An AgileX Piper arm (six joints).
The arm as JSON. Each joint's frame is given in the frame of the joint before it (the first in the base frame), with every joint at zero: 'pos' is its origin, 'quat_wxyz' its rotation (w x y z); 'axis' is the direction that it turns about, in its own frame. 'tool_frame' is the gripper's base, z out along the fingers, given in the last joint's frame.
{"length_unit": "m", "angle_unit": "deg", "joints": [
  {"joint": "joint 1", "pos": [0.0, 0.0, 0.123], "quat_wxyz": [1.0, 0.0, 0.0, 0.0], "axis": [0.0, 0.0, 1.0]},
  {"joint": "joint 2", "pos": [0.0, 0.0, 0.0], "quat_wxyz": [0.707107, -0.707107, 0.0, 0.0], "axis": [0.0, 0.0, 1.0]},
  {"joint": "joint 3", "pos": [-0.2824, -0.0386, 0.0], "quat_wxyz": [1.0, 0.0, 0.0, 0.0], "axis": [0.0, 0.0, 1.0]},
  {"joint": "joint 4", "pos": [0.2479, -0.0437, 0.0], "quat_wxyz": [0.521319, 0.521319, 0.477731, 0.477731], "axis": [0.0, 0.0, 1.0]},
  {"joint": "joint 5", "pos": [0.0, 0.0, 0.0], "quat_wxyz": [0.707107, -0.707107, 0.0, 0.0], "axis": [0.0, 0.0, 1.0]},
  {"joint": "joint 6", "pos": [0.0, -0.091, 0.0], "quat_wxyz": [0.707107, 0.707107, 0.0, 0.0], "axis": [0.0, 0.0, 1.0]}
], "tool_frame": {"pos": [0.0, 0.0, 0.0], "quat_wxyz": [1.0, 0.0, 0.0, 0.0]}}
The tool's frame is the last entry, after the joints.
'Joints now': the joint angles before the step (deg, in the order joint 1, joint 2, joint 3, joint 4, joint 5, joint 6). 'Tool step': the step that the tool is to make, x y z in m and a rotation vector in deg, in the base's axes. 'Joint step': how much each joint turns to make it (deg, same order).
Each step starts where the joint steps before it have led.
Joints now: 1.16, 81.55, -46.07, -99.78, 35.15, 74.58
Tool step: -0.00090, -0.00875, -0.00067, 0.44, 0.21, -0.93
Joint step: -2.01, 0.01, 0.00, -0.17, -1.17, 0.00
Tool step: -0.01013, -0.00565, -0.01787, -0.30, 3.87, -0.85
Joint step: -1.21, -0.01, 3.49, 0.00, -0.16, -0.64
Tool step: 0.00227, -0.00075, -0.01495, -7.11, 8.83, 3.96
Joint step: -0.13, 2.22, 0.78, 0.01, 0.01, -10.15
